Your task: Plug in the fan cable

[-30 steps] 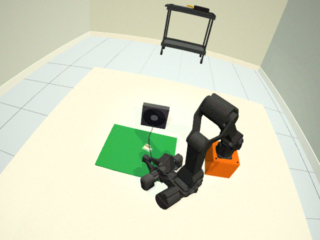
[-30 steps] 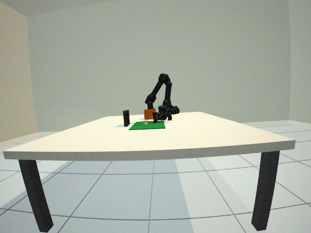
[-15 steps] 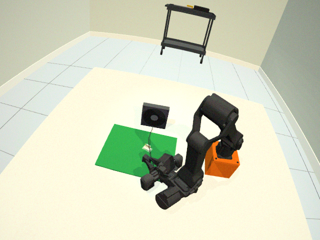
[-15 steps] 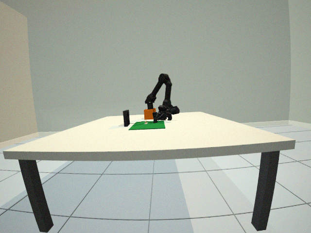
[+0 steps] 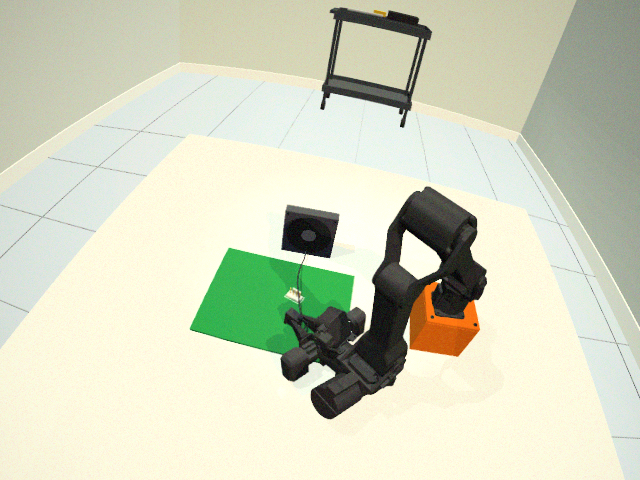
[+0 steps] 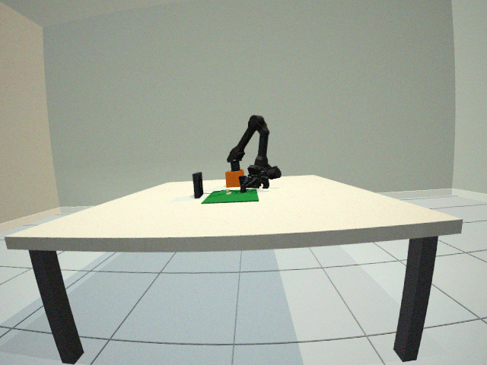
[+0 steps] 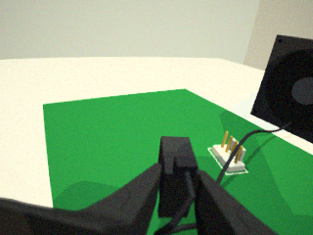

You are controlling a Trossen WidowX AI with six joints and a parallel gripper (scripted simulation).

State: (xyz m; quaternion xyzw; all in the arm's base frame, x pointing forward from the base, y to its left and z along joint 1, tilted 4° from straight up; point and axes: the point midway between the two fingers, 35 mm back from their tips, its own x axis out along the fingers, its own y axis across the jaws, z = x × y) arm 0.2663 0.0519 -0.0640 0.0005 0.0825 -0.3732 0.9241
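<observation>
Now: the dark plug 1 cm below my gripper tip. The rest, counted from my gripper tip: green board: 6 cm to the right, 5 cm below, 4 cm ahead; white four-pin fan header: 8 cm to the right, 3 cm below, 1 cm ahead; fan: 22 cm to the right, 3 cm above.
</observation>
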